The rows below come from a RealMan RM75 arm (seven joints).
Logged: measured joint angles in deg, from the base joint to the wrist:
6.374, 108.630, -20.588, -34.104, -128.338, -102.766, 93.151
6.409, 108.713, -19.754, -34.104, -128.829, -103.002, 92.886
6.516, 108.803, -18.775, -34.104, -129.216, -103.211, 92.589
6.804, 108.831, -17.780, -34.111, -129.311, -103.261, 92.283
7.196, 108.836, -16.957, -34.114, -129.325, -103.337, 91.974
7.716, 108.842, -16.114, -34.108, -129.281, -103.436, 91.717
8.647, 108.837, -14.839, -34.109, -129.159, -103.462, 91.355
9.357, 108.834, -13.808, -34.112, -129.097, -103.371, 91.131
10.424, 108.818, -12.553, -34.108, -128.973, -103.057, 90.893
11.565, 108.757, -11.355, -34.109, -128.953, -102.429, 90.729
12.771, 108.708, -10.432, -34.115, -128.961, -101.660, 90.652
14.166, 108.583, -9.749, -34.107, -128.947, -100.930, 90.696
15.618, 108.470, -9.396, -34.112, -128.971, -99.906, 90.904
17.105, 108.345, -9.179, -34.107, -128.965, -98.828, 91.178
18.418, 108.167, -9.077, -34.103, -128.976, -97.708, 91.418
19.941, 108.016, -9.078, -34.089, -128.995, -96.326, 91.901
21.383, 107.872, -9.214, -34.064, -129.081, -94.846, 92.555
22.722, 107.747, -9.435, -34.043, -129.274, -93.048, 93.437
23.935, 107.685, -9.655, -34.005, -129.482, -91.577, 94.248
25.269, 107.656, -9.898, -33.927, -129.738, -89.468, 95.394
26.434, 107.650, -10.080, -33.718, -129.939, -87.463, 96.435
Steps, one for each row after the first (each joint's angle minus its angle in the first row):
0.035, 0.083, 0.834, 0.000, -0.491, -0.236, -0.265
0.142, 0.173, 1.813, 0.000, -0.878, -0.445, -0.562
0.430, 0.201, 2.808, -0.007, -0.973, -0.495, -0.868
0.822, 0.206, 3.631, -0.010, -0.987, -0.571, -1.177
1.342, 0.212, 4.474, -0.004, -0.943, -0.670, -1.434
2.273, 0.207, 5.749, -0.005, -0.821, -0.696, -1.796
2.983, 0.204, 6.780, -0.008, -0.759, -0.605, -2.020
4.050, 0.188, 8.035, -0.004, -0.635, -0.291, -2.258
5.191, 0.127, 9.233, -0.005, -0.615, 0.337, -2.422
6.397, 0.078, 10.156, -0.011, -0.623, 1.106, -2.499
7.792, -0.047, 10.839, -0.003, -0.609, 1.836, -2.455
9.244, -0.160, 11.192, -0.008, -0.633, 2.860, -2.247
10.731, -0.285, 11.409, -0.003, -0.627, 3.938, -1.973
12.044, -0.463, 11.511, 0.001, -0.638, 5.058, -1.733
13.567, -0.614, 11.510, 0.015, -0.657, 6.440, -1.250
15.009, -0.758, 11.374, 0.040, -0.743, 7.920, -0.596
16.348, -0.883, 11.153, 0.061, -0.936, 9.718, 0.286
17.561, -0.945, 10.933, 0.099, -1.144, 11.189, 1.097
18.895, -0.974, 10.690, 0.177, -1.400, 13.298, 2.243
20.060, -0.980, 10.508, 0.386, -1.601, 15.303, 3.284

